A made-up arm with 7 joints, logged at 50 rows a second.
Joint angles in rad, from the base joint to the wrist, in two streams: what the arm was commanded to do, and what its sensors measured. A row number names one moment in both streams.
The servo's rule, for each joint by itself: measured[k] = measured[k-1] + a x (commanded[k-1-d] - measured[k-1]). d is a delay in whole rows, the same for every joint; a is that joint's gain. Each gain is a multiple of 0.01, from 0.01 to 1. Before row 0 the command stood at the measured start. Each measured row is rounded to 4 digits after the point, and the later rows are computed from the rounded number. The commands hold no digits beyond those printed.
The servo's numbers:
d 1
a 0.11 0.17 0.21 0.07 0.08 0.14 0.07
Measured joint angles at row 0: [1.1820 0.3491 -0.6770 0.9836 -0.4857 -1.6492 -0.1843]
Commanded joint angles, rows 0 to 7: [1.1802 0.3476 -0.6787 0.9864 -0.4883 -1.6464 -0.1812]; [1.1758 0.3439 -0.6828 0.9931 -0.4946 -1.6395 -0.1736]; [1.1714 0.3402 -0.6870 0.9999 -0.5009 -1.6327 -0.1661]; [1.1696 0.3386 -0.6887 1.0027 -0.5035 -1.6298 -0.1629]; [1.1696 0.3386 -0.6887 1.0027 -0.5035 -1.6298 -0.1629]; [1.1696 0.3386 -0.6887 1.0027 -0.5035 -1.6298 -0.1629]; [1.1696 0.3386 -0.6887 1.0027 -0.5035 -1.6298 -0.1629]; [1.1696 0.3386 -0.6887 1.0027 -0.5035 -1.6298 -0.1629]
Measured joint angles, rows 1 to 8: [1.1820 0.3491 -0.6770 0.9836 -0.4857 -1.6492 -0.1843]; [1.1818 0.3488 -0.6774 0.9838 -0.4859 -1.6488 -0.1841]; [1.1811 0.3480 -0.6785 0.9845 -0.4866 -1.6475 -0.1834]; [1.1800 0.3467 -0.6803 0.9856 -0.4877 -1.6454 -0.1822]; [1.1789 0.3453 -0.6821 0.9868 -0.4890 -1.6432 -0.1808]; [1.1779 0.3442 -0.6835 0.9879 -0.4902 -1.6413 -0.1795]; [1.1770 0.3432 -0.6846 0.9889 -0.4913 -1.6397 -0.1783]; [1.1762 0.3424 -0.6855 0.9899 -0.4923 -1.6383 -0.1772]
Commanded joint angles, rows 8 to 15: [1.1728 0.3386 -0.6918 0.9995 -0.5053 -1.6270 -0.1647]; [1.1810 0.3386 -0.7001 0.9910 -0.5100 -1.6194 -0.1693]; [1.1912 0.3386 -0.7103 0.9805 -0.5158 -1.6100 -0.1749]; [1.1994 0.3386 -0.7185 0.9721 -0.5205 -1.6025 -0.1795]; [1.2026 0.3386 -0.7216 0.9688 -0.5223 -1.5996 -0.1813]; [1.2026 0.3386 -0.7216 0.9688 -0.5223 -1.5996 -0.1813]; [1.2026 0.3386 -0.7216 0.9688 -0.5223 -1.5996 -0.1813]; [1.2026 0.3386 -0.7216 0.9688 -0.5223 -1.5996 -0.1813]
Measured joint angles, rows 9 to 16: [1.1755 0.3418 -0.6862 0.9908 -0.4932 -1.6371 -0.1762]; [1.1752 0.3413 -0.6874 0.9914 -0.4942 -1.6357 -0.1754]; [1.1758 0.3408 -0.6901 0.9914 -0.4955 -1.6334 -0.1750]; [1.1775 0.3404 -0.6943 0.9906 -0.4971 -1.6301 -0.1750]; [1.1799 0.3401 -0.6994 0.9893 -0.4990 -1.6262 -0.1753]; [1.1824 0.3398 -0.7041 0.9879 -0.5009 -1.6225 -0.1757]; [1.1846 0.3396 -0.7078 0.9866 -0.5026 -1.6193 -0.1761]; [1.1866 0.3394 -0.7107 0.9854 -0.5042 -1.6165 -0.1765]
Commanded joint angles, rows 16 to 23: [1.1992 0.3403 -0.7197 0.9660 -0.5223 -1.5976 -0.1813]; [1.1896 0.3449 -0.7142 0.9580 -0.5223 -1.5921 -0.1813]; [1.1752 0.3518 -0.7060 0.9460 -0.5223 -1.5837 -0.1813]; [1.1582 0.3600 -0.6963 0.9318 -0.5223 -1.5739 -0.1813]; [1.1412 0.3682 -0.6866 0.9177 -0.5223 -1.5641 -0.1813]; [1.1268 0.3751 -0.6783 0.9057 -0.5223 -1.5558 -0.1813]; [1.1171 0.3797 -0.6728 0.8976 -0.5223 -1.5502 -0.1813]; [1.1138 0.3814 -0.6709 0.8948 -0.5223 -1.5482 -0.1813]
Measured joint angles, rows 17 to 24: [1.1884 0.3393 -0.7130 0.9842 -0.5056 -1.6141 -0.1768]; [1.1896 0.3395 -0.7144 0.9829 -0.5069 -1.6118 -0.1771]; [1.1896 0.3404 -0.7144 0.9812 -0.5081 -1.6090 -0.1774]; [1.1880 0.3423 -0.7126 0.9787 -0.5092 -1.6055 -0.1777]; [1.1847 0.3453 -0.7092 0.9754 -0.5102 -1.6011 -0.1780]; [1.1799 0.3492 -0.7045 0.9714 -0.5112 -1.5959 -0.1782]; [1.1741 0.3536 -0.6990 0.9668 -0.5121 -1.5903 -0.1784]; [1.1678 0.3580 -0.6935 0.9620 -0.5129 -1.5847 -0.1786]
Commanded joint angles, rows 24 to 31: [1.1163 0.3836 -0.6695 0.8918 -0.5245 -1.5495 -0.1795]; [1.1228 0.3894 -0.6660 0.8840 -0.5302 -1.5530 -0.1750]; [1.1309 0.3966 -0.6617 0.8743 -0.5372 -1.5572 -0.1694]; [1.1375 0.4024 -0.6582 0.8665 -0.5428 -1.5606 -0.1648]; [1.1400 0.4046 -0.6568 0.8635 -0.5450 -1.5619 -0.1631]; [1.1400 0.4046 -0.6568 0.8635 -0.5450 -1.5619 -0.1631]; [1.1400 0.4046 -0.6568 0.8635 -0.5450 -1.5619 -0.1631]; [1.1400 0.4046 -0.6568 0.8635 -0.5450 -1.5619 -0.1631]
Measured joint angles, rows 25 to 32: [1.1619 0.3620 -0.6888 0.9573 -0.5137 -1.5796 -0.1788]; [1.1569 0.3657 -0.6847 0.9527 -0.5146 -1.5754 -0.1788]; [1.1531 0.3697 -0.6808 0.9479 -0.5158 -1.5723 -0.1785]; [1.1507 0.3743 -0.6768 0.9427 -0.5175 -1.5702 -0.1779]; [1.1492 0.3791 -0.6729 0.9374 -0.5195 -1.5689 -0.1770]; [1.1482 0.3834 -0.6695 0.9322 -0.5215 -1.5679 -0.1760]; [1.1473 0.3870 -0.6668 0.9274 -0.5234 -1.5671 -0.1751]; [1.1465 0.3900 -0.6647 0.9229 -0.5251 -1.5664 -0.1743]
